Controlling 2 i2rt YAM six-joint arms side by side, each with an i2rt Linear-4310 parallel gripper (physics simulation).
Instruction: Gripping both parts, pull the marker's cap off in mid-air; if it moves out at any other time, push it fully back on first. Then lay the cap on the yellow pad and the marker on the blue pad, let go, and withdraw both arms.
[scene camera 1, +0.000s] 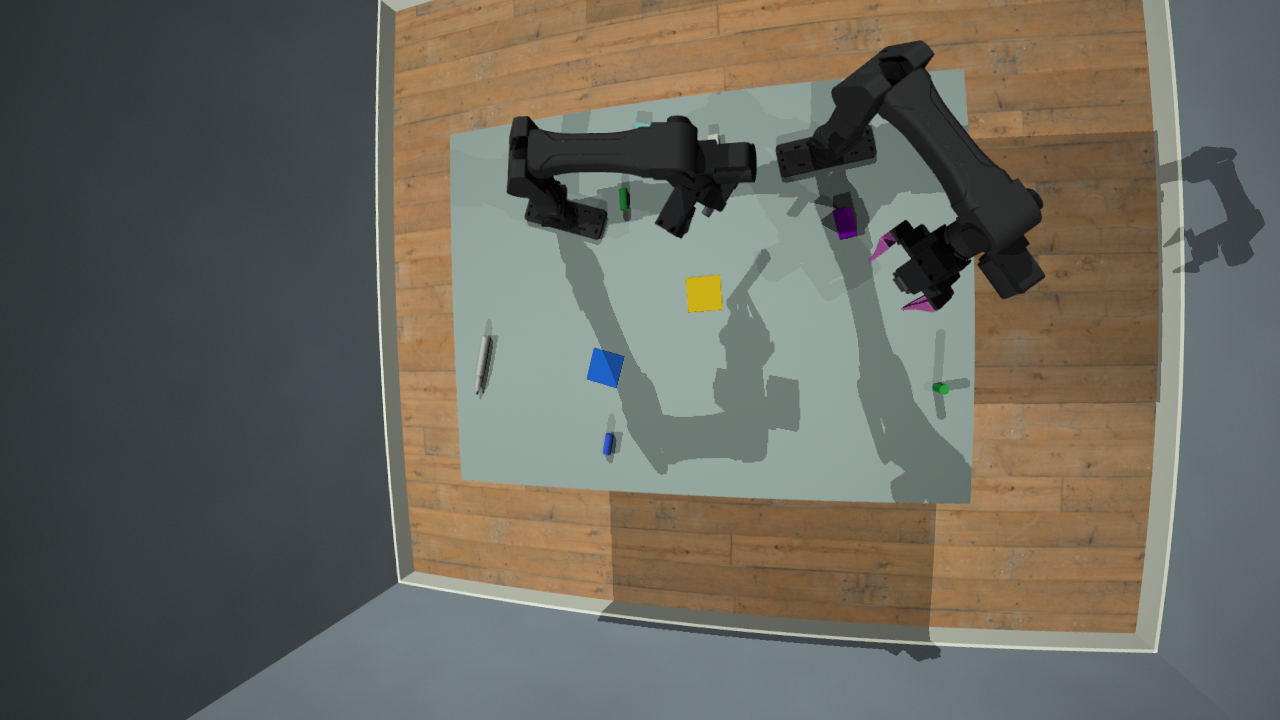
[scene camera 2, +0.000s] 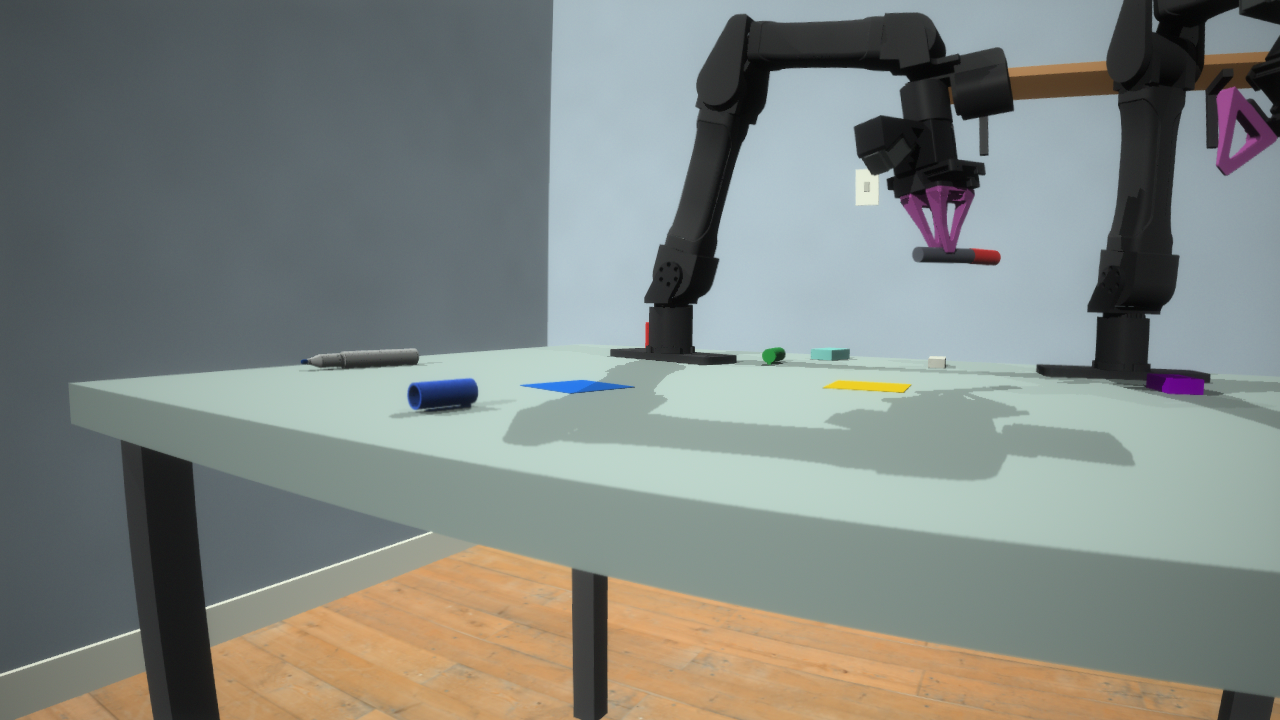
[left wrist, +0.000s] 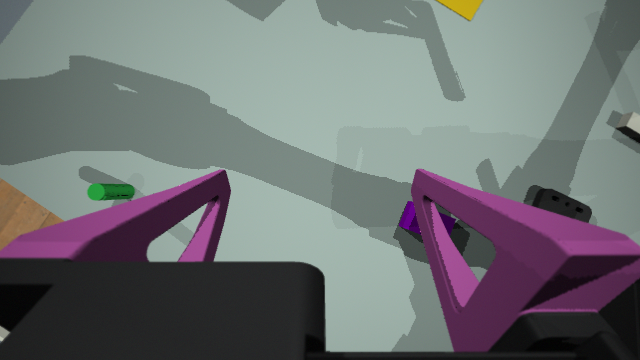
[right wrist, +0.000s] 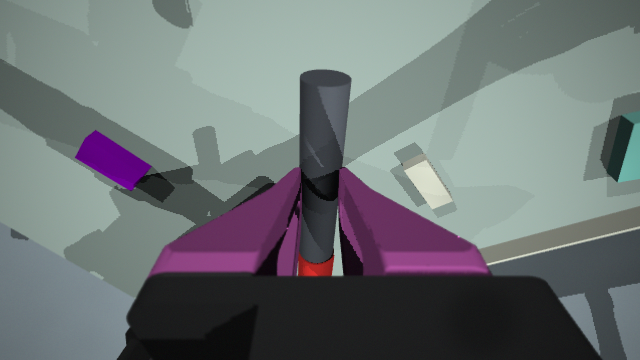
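Seen in the pictures: left gripper, between the fingertips: (scene camera 1: 887, 284) (scene camera 2: 1268, 163) (left wrist: 320, 179); right gripper, between the fingertips: (scene camera 1: 717, 195) (scene camera 2: 943, 254) (right wrist: 320, 179); left arm's base, origin of its link: (scene camera 1: 825, 151) (scene camera 2: 1120, 377); right arm's base, origin of its link: (scene camera 1: 565, 215) (scene camera 2: 670, 359).
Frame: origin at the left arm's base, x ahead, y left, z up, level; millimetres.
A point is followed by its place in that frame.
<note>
The marker has a dark grey body (scene camera 2: 926, 255) @(x 114, y -252, z 139 mm) (right wrist: 325, 115) @(x 103, y -256, z 149 mm) and a red cap (scene camera 2: 986, 257) @(x 39, y -176, z 143 mm) (right wrist: 316, 266) @(x 45, y -197, z 153 mm), which sits on its end with no gap visible. My right gripper (scene camera 2: 942, 248) @(x 80, y -231, z 143 mm) (right wrist: 320, 179) @(x 80, y -231, z 143 mm) is shut on the grey body and holds it level, well above the table. In scene camera 1 the right arm hides this grip. My left gripper (scene camera 1: 887, 284) @(x 309, y 26, z 205 mm) (left wrist: 320, 179) @(x 309, y 26, z 205 mm) is open and empty above the table, apart from the marker. The yellow pad (scene camera 1: 704, 293) @(x 245, y -307, z 1 mm) (scene camera 2: 867, 386) @(x 252, y -309, z 1 mm) (left wrist: 462, 6) @(x 230, y -280, z 1 mm) and the blue pad (scene camera 1: 605, 367) @(x 368, y -564, z 0 mm) (scene camera 2: 577, 386) @(x 373, y -562, z 1 mm) lie flat with nothing on them.
A grey pen with a blue tip (scene camera 1: 484, 362) @(x 303, y -871, z 14 mm) (scene camera 2: 371, 358) @(x 305, y -871, z 11 mm) and a hollow blue tube (scene camera 1: 608, 443) @(x 541, y -583, z 21 mm) (scene camera 2: 443, 394) @(x 553, y -580, z 12 mm) lie at the left. Green cylinders (scene camera 1: 624, 198) @(x 1, y -443, z 20 mm) (scene camera 1: 940, 388) @(x 522, y 128, z 48 mm), a purple block (scene camera 1: 844, 222) @(x 159, y 7, z 15 mm) (right wrist: 112, 160) @(x 160, y -1, z 15 mm), a white block (right wrist: 429, 184) @(x -60, y -228, z 12 mm) and a teal block (scene camera 2: 829, 354) @(x -99, y -380, z 9 mm) also lie about.
</note>
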